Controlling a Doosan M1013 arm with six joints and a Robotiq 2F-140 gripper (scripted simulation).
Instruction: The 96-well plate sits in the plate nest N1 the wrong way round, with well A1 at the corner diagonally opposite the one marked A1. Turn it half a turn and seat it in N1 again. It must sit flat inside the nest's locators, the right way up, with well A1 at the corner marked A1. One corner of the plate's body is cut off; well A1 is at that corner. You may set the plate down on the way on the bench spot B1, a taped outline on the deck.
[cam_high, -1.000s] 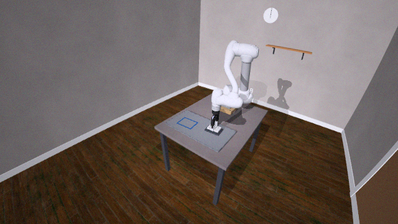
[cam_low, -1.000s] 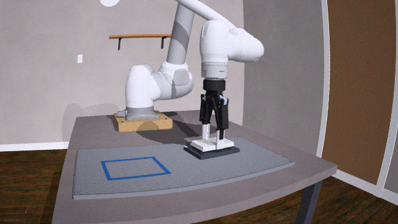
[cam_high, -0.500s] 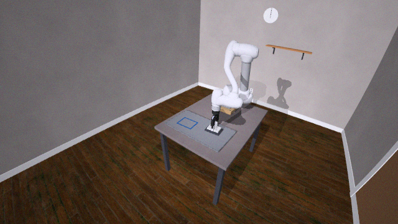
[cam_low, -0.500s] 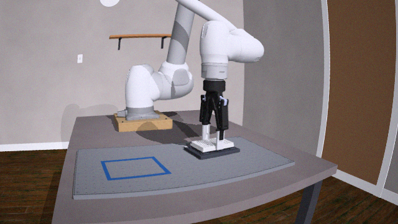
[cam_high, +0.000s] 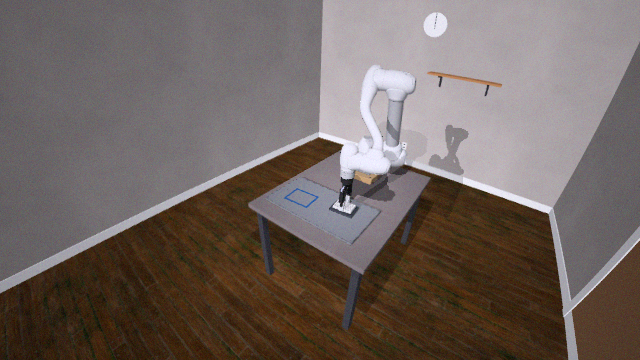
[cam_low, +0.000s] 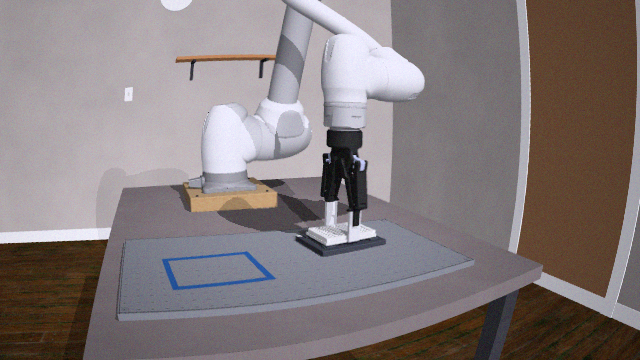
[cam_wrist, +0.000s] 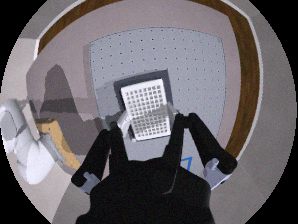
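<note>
Right now my hand is 40 mm above the dark plate nest N1. Also, from my hand: white 96-well plate 20 mm below.
</note>
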